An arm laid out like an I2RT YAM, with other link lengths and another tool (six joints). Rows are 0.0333 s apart.
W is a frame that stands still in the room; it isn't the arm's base.
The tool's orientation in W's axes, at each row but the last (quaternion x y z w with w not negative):
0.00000, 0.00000, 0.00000, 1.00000
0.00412, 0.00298, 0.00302, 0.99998
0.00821, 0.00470, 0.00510, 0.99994
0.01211, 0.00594, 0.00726, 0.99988
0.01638, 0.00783, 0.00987, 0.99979
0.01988, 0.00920, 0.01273, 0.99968
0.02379, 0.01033, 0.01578, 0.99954
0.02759, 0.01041, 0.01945, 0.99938
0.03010, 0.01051, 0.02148, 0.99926
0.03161, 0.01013, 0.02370, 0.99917
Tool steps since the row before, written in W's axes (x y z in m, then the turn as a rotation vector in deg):
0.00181, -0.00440, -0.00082, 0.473, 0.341, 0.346
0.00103, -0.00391, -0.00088, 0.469, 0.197, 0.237
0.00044, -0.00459, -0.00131, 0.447, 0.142, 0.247
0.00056, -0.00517, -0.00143, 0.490, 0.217, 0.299
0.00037, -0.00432, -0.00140, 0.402, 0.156, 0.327
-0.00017, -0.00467, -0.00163, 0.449, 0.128, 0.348
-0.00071, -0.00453, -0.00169, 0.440, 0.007, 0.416
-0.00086, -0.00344, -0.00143, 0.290, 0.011, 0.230
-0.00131, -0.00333, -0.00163, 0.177, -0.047, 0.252
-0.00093, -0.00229, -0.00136, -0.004, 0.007, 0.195
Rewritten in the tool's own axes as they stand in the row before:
0.00181, -0.00440, -0.00082, 0.473, 0.341, 0.346
0.00101, -0.00392, -0.00084, 0.469, 0.196, 0.238
0.00040, -0.00462, -0.00123, 0.446, 0.142, 0.249
0.00050, -0.00521, -0.00130, 0.490, 0.217, 0.300
0.00030, -0.00437, -0.00125, 0.400, 0.159, 0.328
-0.00026, -0.00473, -0.00145, 0.446, 0.131, 0.351
-0.00082, -0.00458, -0.00149, 0.432, 0.013, 0.425
-0.00097, -0.00348, -0.00126, 0.286, 0.013, 0.235
-0.00142, -0.00336, -0.00146, 0.170, -0.039, 0.258
-0.00101, -0.00233, -0.00123, -0.007, 0.020, 0.194

